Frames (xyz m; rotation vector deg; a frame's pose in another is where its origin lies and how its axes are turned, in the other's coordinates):
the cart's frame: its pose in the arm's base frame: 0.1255 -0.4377 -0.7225 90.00 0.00 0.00
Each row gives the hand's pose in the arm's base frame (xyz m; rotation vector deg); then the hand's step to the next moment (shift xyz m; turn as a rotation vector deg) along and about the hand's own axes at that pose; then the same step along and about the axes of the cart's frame.
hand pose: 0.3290 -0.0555 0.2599 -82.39 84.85 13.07
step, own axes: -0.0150 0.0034 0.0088 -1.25 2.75 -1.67
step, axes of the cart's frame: -0.0017 0.0053 -0.0168 -3.42 0.35 -0.33
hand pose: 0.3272 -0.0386 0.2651 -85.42 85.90 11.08
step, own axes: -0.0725 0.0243 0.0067 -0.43 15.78 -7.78
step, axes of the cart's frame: -0.0333 0.0351 -0.0596 -17.17 -3.60 1.40
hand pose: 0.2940 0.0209 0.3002 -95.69 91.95 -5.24
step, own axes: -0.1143 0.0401 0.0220 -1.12 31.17 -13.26
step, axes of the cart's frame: -0.0422 0.0147 -0.1147 -32.80 -8.41 1.52
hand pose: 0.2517 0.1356 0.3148 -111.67 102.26 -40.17
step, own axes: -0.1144 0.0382 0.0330 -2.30 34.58 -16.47
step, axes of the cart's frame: -0.0166 -0.0597 -0.1086 -37.52 -8.04 0.56
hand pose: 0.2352 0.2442 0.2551 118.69 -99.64 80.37
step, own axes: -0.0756 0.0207 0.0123 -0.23 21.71 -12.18
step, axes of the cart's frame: -0.0044 -0.0679 -0.0409 -24.69 -3.17 0.16
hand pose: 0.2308 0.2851 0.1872 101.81 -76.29 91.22
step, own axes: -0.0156 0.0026 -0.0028 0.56 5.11 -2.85
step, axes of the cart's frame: -0.0020 -0.0144 -0.0069 -5.87 -0.18 0.28
